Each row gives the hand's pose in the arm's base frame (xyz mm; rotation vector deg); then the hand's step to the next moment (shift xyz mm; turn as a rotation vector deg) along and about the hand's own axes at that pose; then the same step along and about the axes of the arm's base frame.
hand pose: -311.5 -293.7 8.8 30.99 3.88 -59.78
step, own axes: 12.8 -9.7 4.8 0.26 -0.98 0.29
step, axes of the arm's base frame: -2.5 -16.2 -3.5 -0.74 -0.72 -0.21
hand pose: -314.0 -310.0 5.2 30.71 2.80 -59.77
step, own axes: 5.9 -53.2 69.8 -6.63 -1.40 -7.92
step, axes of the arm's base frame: -55.9 -56.4 37.9 -2.91 8.33 -5.55
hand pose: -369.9 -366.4 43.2 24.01 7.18 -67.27
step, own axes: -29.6 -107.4 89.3 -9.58 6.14 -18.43
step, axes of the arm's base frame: -120.4 -42.8 63.8 4.10 17.31 -12.36
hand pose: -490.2 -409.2 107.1 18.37 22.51 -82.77
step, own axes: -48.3 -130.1 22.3 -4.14 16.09 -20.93
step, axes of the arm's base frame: -131.8 19.8 44.5 14.27 14.59 -17.25
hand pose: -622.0 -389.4 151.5 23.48 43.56 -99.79
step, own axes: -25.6 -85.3 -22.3 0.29 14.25 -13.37
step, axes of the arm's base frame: -75.3 46.8 23.7 11.98 6.59 -13.97
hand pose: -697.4 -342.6 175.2 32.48 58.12 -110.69
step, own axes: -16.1 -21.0 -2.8 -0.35 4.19 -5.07
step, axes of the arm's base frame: -9.3 16.4 18.8 3.76 3.08 -4.45
